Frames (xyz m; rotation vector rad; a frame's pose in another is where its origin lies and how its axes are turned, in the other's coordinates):
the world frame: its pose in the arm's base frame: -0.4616 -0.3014 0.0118 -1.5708 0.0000 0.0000
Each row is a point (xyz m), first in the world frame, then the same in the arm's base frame.
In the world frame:
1: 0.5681 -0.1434 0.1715
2: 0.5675 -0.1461 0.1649
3: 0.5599 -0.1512 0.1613
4: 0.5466 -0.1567 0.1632
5: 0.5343 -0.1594 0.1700
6: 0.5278 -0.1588 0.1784
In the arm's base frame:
1: 0.1065 -0.1299 0.1552
2: 0.1059 -0.1365 0.1579
3: 0.0983 -0.1401 0.1630
4: 0.0850 -0.1382 0.1685
5: 0.0727 -0.1314 0.1712
6: 0.0662 -0.1230 0.1706

